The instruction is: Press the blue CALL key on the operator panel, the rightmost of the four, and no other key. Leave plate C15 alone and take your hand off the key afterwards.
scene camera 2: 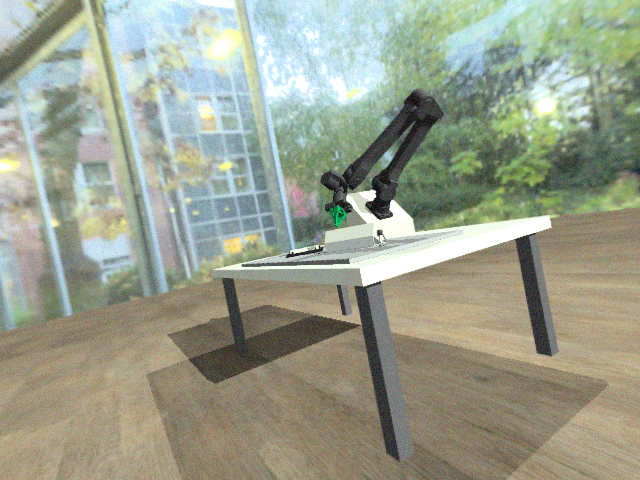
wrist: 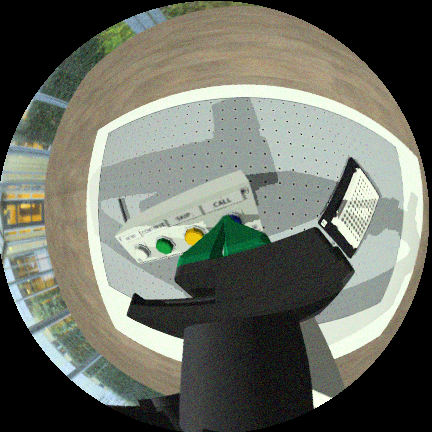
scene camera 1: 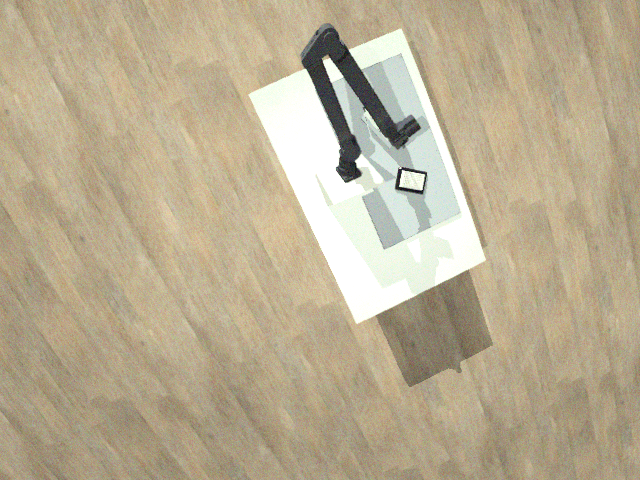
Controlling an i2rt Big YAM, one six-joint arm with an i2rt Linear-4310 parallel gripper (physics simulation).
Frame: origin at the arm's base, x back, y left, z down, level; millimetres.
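Seen in the pictures: gripper, fingertip midpoint: [scene camera 2: 336, 226] [wrist: 227, 220]; arm's base, link origin: [scene camera 2: 378, 210] [scene camera 1: 348, 172].
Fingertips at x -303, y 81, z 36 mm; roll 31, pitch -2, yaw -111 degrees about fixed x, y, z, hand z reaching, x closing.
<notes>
Offsets run from my fingertips to a thing's top centre. "pt": to the spot under its first point. Level surfaces: height alone.
The operator panel @(dx +16, dy +76, dz +11 mm) [wrist: 185, 204] [scene camera 2: 348, 235] is a pale sloped box. In the wrist view it carries a white key @(dx +66, dy +137, dz +20 mm) [wrist: 143, 250], a green key @(dx +46, dy +91, dz +20 mm) [wrist: 164, 245], a yellow key @(dx +27, dy +45, dz +20 mm) [wrist: 194, 236] and, at the right under the CALL label, the blue key @(dx +8, dy -1, dz +20 mm) [wrist: 235, 219], mostly hidden behind the green fingertips. My gripper [wrist: 227, 220] [scene camera 2: 338, 225] is shut and empty. In scene camera 2 its tips point down and stand above the panel, apart from it. Plate C15 @(dx -34, dy -246, dz +69 mm) [wrist: 358, 207] [scene camera 1: 412, 180] [scene camera 2: 306, 251], a white well plate in a black holder, lies right of the panel in the wrist view.
The grey perforated board @(dz +95 mm) [wrist: 300, 130] [scene camera 1: 439, 193] lies under panel and plate on the white table [scene camera 1: 336, 258] [scene camera 2: 444, 253]. A pale block [scene camera 2: 398, 214] stands behind the panel by the arm's base. A small dark bar @(pt dx +7, dy +252, dz +93 mm) [wrist: 123, 210] is left of the panel in the wrist view.
</notes>
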